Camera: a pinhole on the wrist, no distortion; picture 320 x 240 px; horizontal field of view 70.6 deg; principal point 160.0 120.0 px. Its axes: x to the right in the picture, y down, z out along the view. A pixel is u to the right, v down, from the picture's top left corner.
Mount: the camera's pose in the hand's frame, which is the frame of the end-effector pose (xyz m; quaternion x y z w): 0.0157 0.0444 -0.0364 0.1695 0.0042 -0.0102 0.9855
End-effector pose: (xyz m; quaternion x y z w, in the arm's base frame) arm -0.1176 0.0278 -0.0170 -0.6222 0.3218 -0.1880 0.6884
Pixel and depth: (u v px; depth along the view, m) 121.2 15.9 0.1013
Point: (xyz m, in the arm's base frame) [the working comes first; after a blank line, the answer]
In the camera's frame: -0.0174 -0.0467 0.1013

-0.0849 0.0563 0.0166
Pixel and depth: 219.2 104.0 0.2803
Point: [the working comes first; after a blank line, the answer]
In the camera's frame: 0.0734 -0.0198 0.2803

0.1064 0.1198 0.0360
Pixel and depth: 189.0 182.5 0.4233
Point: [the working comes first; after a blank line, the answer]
In the camera's frame: 0.0543 0.1171 0.4233

0.2060 0.2756 -0.0371
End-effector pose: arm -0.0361 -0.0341 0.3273 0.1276 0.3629 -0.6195 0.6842
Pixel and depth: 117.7 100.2 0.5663
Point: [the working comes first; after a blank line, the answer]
In the camera's frame: -0.1060 -0.0496 0.5663

-0.0485 -0.3060 0.7768
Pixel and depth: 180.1 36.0 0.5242
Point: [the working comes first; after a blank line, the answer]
In the camera's frame: 0.0466 -0.1949 0.5242

-0.2017 -0.3876 0.6503
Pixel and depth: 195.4 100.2 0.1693
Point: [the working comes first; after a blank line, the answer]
In the camera's frame: 0.0265 -0.0148 0.1693

-0.0226 -0.1453 0.3897
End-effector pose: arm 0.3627 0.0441 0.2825 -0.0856 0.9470 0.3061 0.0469
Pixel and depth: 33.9 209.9 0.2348
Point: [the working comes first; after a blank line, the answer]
In the camera's frame: -0.1310 0.0934 0.2348

0.4699 0.2320 0.1547
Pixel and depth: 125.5 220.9 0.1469
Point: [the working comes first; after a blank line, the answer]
In the camera's frame: -0.0224 0.0656 0.1469

0.3608 0.1636 0.2156
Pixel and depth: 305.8 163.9 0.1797
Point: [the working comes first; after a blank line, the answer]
In the camera's frame: 0.1159 0.0349 0.1797

0.2343 0.1226 0.1565
